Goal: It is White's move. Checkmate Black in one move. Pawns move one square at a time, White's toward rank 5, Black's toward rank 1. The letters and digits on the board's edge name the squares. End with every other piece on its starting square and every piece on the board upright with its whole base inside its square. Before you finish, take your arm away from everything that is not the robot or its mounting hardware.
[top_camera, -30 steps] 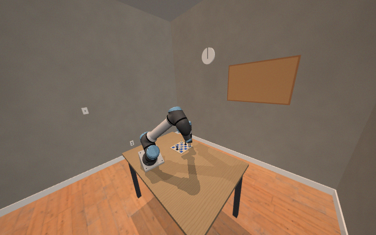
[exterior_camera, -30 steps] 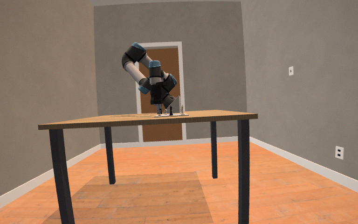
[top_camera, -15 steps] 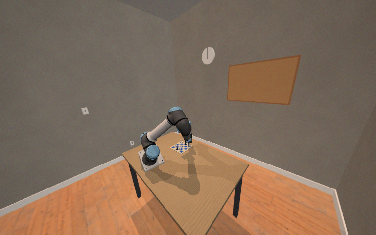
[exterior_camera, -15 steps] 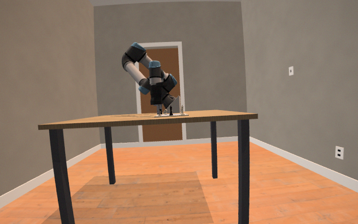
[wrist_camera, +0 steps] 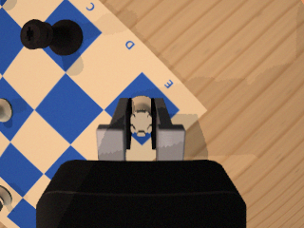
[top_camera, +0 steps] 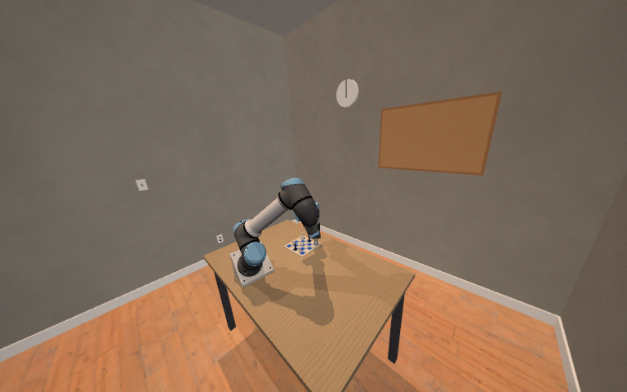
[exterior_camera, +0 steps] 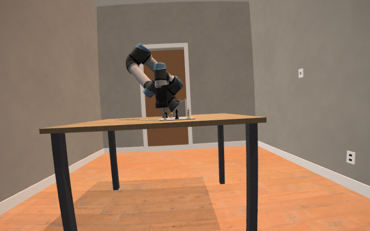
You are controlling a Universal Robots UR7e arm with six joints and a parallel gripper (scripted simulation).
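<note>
Right now the white chess piece is 10 mm below my hand. Also, from my hand: chessboard (90 mm behind, 60 mm to the left, 30 mm below); then white pawn (90 mm behind, 60 mm to the left, 10 mm below); then black chess piece (70 mm to the left, 10 mm behind).
</note>
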